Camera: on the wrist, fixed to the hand. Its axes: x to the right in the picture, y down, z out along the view.
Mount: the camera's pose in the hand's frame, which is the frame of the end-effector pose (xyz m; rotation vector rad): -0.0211 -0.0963 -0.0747 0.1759 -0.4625 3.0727
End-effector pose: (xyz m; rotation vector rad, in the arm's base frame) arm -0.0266 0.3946 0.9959 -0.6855 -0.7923 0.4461
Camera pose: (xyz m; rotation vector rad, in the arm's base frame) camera 0.0284 0.2855 1.0154 0.8130 -0.5538 -2.4824
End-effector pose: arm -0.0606 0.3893 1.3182 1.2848 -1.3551 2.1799
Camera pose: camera -0.0294 0.5059 1.3451 0.7111 0.8941 -0.2224
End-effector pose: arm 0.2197 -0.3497 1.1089 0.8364 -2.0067 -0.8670
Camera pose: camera 0.3170 -0.4072 1.0587 -2.2374 -1.1522 1.0463
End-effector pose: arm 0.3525 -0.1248 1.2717 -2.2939 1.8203 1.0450
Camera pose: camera 0.4705 -0.1077 1.3048 -1.7246 -2.1027 -0.2719
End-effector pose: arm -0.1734 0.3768 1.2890 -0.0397 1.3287 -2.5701
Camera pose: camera -0.1830 0.4948 1.3249 0.6646 -0.0981 0.1745
